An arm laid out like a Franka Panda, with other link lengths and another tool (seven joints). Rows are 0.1 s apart.
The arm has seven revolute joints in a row. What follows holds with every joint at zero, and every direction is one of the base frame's. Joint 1 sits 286.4 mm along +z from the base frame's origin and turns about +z. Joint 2 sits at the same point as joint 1 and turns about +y. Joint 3 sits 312.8 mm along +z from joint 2 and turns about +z. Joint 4 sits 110.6 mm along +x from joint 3 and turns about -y. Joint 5 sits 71.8 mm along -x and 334.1 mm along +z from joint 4 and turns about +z. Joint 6 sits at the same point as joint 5 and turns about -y. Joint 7 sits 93.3 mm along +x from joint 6 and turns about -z. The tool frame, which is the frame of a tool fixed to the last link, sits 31 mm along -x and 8 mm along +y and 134.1 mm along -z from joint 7; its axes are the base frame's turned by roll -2.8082, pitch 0 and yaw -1.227 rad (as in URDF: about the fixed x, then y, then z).
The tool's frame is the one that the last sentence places.
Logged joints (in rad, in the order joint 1, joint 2, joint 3, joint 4, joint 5, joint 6, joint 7), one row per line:
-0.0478 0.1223 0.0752 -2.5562 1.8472 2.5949 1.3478
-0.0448 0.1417 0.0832 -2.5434 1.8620 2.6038 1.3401
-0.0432 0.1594 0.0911 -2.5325 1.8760 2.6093 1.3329
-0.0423 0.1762 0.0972 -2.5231 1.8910 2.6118 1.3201
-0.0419 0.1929 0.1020 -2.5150 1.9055 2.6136 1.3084
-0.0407 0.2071 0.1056 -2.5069 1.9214 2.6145 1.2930
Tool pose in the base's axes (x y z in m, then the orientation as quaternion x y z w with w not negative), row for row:
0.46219 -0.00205 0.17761 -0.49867 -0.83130 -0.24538 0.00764
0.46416 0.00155 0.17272 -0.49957 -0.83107 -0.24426 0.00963
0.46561 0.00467 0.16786 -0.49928 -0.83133 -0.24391 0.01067
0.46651 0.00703 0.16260 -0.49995 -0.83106 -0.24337 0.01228
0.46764 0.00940 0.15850 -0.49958 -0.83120 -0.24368 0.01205
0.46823 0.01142 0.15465 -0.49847 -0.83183 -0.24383 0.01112
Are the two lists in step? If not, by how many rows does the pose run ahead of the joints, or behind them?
The pose runs 1 row ahead of the joints: the pose in row i belongs to the joints in row i + 1.
